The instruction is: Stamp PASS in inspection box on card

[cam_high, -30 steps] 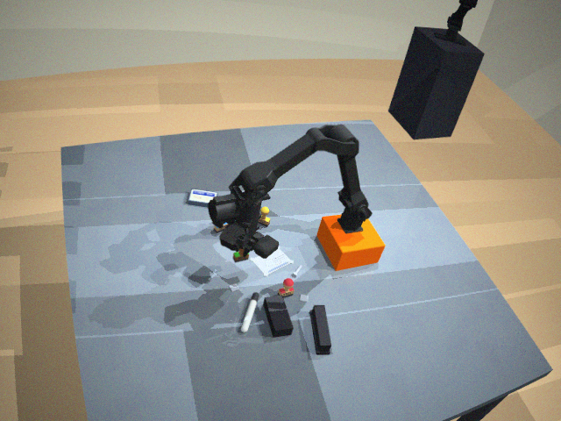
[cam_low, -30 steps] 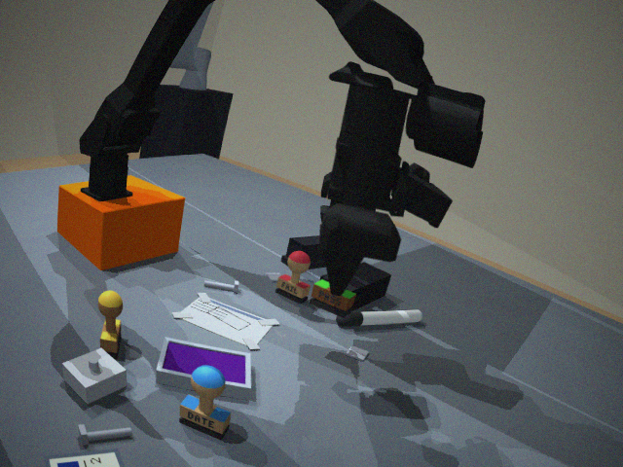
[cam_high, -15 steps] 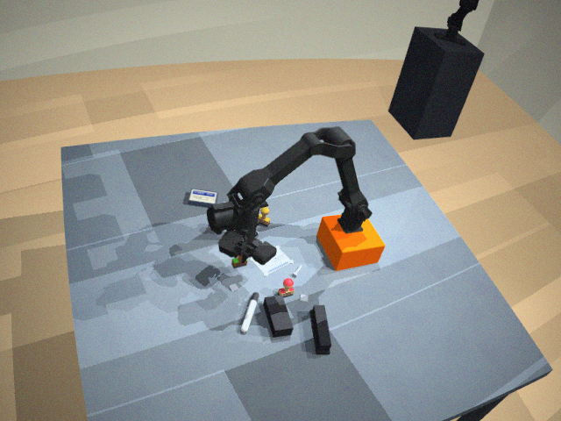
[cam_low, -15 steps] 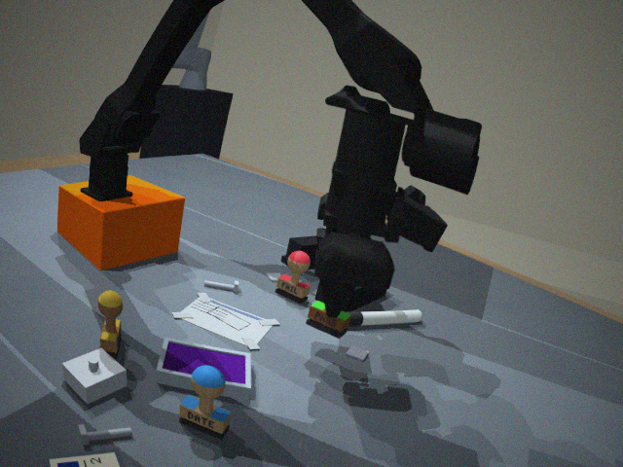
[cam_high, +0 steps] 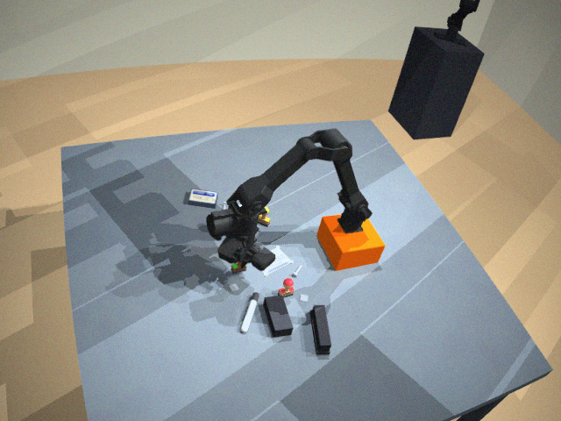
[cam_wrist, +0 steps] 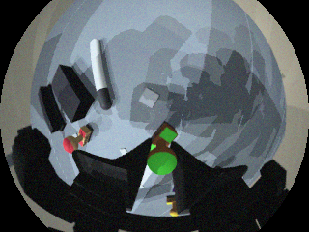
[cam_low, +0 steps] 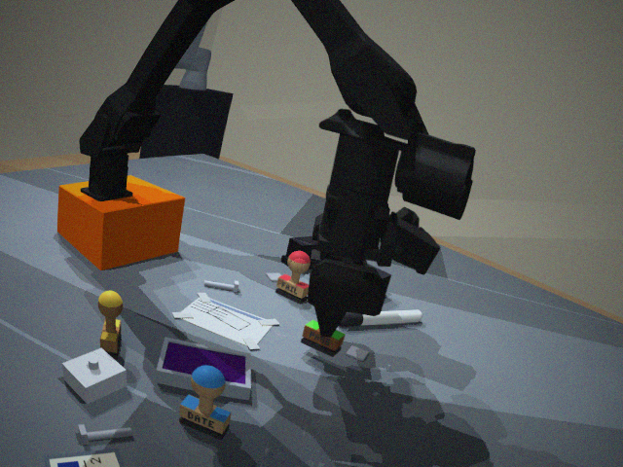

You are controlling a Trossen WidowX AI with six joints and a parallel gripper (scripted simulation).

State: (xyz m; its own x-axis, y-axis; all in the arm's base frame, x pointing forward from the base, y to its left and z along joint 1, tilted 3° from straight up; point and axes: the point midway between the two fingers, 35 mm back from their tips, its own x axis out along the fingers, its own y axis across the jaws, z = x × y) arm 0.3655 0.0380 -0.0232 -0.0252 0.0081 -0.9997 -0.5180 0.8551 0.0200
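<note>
My gripper tip is right at the green stamp. Round my gripper tip: card 110 mm behind, 40 mm below, 20 mm to the right; white marker 130 mm to the left, 30 mm below; purple ink pad 120 mm to the right, 60 mm behind, 30 mm below.
</note>
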